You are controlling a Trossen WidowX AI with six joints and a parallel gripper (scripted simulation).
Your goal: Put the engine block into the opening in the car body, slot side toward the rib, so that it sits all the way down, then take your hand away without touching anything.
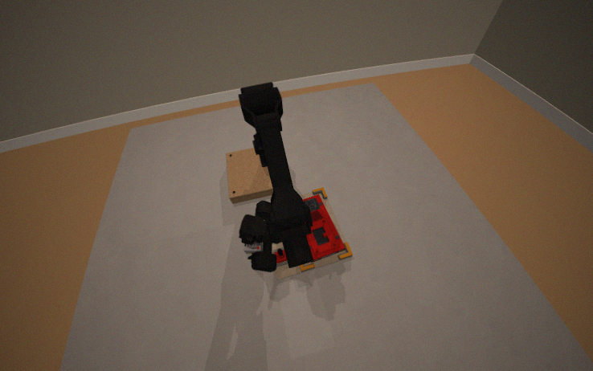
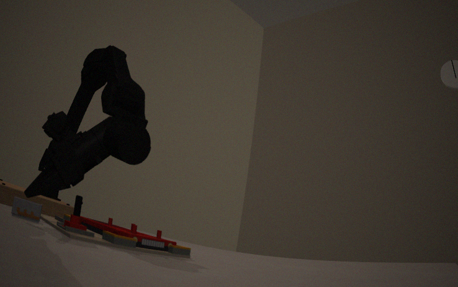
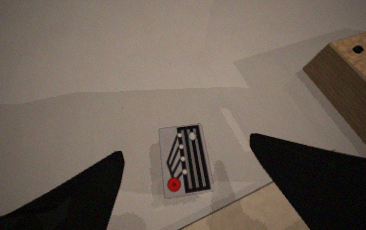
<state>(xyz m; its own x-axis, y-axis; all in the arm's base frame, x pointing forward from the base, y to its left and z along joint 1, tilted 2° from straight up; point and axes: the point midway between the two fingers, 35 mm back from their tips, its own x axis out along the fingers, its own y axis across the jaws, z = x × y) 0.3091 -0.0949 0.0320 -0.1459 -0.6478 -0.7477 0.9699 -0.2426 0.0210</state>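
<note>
Right now the engine block is 3 cm below my gripper tip. From my gripper tip the other things lie so: black peg: 8 cm to the left, 5 cm ahead.
</note>
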